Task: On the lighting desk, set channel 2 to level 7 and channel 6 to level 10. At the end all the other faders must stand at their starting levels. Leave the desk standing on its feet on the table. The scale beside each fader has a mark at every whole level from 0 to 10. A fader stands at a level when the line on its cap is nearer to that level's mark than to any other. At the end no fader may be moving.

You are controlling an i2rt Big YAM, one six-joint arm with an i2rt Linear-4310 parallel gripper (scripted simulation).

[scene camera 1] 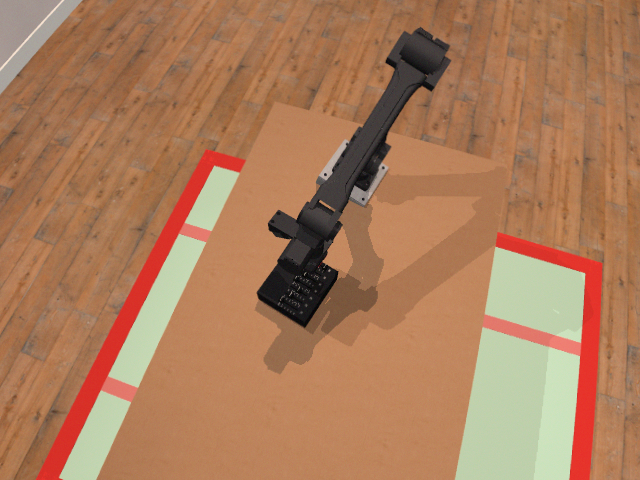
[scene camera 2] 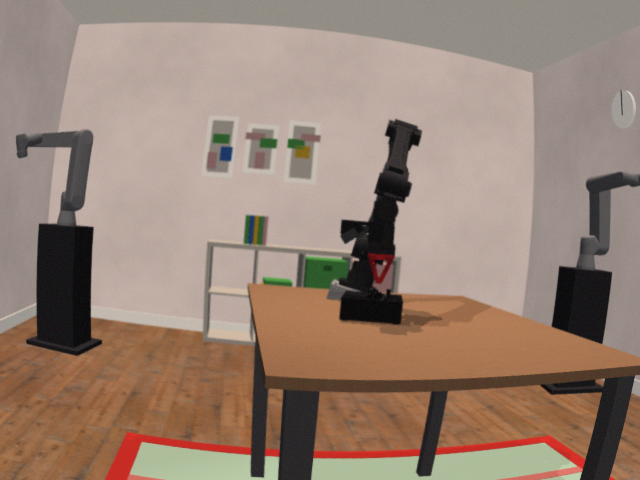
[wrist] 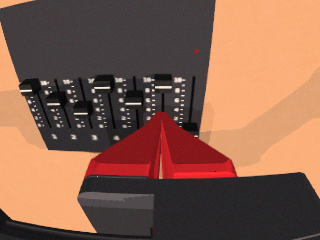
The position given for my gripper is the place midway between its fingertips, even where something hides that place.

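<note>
My gripper [scene camera 2: 378, 283], [wrist: 161, 119] is visible to me in scene camera 2 and in the wrist view as well.
</note>
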